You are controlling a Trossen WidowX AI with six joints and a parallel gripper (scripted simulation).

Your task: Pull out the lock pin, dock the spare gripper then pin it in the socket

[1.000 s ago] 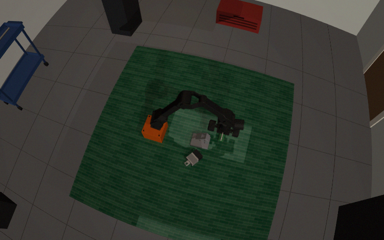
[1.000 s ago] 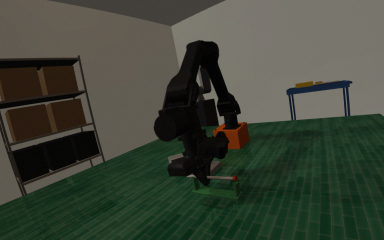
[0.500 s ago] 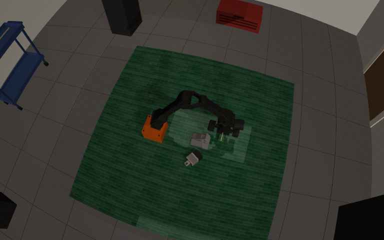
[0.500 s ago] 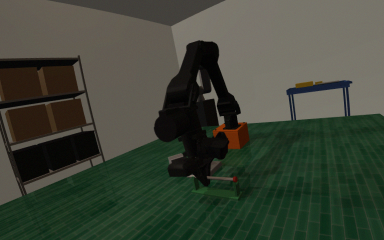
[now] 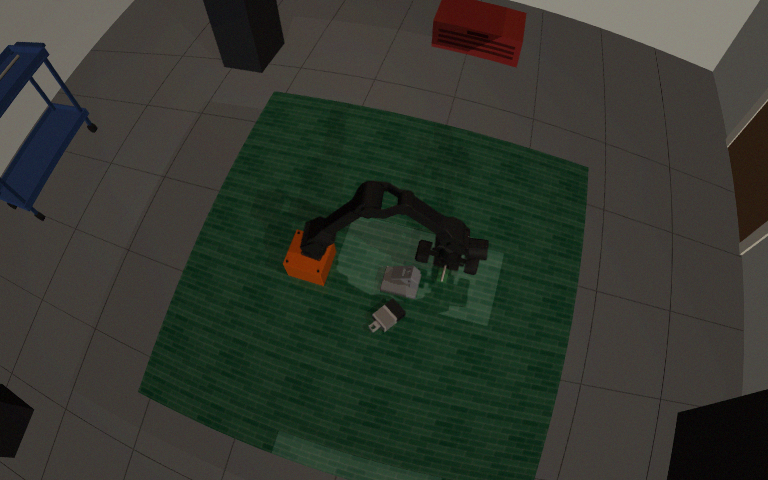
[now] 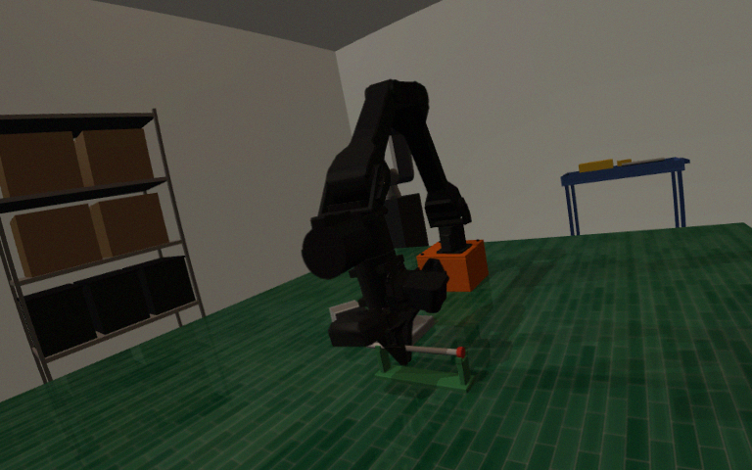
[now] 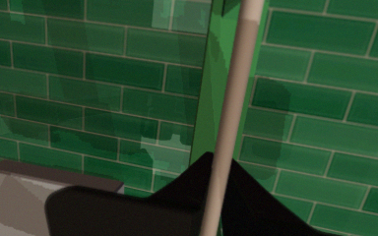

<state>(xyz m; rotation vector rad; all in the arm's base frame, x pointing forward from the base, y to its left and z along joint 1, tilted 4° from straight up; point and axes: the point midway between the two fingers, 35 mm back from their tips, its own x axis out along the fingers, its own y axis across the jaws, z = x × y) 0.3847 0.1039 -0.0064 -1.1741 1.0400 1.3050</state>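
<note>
Right now the green cradle is 20 mm to the left of my gripper tip. The rest, counted from my gripper tip: grey mount: 100 mm behind, 90 mm to the right, 30 mm above; spare gripper: 120 mm behind, 220 mm to the right.
</note>
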